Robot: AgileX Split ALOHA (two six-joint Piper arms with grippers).
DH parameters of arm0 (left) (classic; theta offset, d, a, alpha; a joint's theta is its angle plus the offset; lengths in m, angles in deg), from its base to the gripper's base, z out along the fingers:
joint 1: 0 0.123 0 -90
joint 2: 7.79 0 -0.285 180
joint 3: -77.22 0 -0.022 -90
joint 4: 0 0.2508 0 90
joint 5: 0 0 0.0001 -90
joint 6: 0 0.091 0 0
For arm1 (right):
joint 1: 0 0.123 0 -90
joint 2: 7.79 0 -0.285 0
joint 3: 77.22 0 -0.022 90
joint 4: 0 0.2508 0 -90
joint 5: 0 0 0.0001 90
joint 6: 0 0.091 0 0
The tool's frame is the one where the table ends.
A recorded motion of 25 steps. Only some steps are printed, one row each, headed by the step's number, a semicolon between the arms.
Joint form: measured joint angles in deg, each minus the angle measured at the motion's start. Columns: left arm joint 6, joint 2, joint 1, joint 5, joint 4, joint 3; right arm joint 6, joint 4, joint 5, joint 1, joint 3, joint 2.
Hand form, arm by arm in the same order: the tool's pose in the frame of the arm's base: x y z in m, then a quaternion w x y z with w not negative. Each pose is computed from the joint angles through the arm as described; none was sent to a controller.
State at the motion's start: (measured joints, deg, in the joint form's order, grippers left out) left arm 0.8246 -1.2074 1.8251 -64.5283 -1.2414 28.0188; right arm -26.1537 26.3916 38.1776 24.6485 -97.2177 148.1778
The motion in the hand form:
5: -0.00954 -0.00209 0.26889 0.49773 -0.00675 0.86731 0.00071; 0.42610 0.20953 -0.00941 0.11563 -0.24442 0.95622 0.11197
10: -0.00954 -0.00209 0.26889 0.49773 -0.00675 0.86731 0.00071; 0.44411 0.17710 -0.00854 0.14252 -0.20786 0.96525 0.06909
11: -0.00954 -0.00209 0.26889 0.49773 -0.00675 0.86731 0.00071; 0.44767 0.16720 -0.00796 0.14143 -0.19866 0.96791 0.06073
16: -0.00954 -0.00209 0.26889 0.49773 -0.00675 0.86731 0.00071; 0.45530 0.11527 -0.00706 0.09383 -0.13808 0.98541 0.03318
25: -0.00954 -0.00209 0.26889 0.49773 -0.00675 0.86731 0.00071; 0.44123 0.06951 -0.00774 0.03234 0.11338 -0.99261 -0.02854
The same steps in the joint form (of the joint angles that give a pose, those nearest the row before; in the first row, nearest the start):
5: 0.00 0.00 0.00 0.00 0.00 0.00; 5.18 -5.81 -7.65 -0.43 0.00 -0.36
10: 0.00 0.00 0.00 0.00 0.00 0.00; 13.10 -14.81 -10.60 -3.92 -0.05 -0.47
11: 0.00 0.00 0.00 0.00 0.00 0.00; 14.55 -16.57 -10.26 -5.04 -0.12 -0.55
16: 0.00 0.00 0.00 0.00 0.00 0.00; 20.18 -21.59 -3.90 -10.97 -0.40 -0.86
25: 0.00 0.00 0.00 0.00 0.00 0.00; 18.35 -21.92 10.94 -16.38 -0.46 -0.93

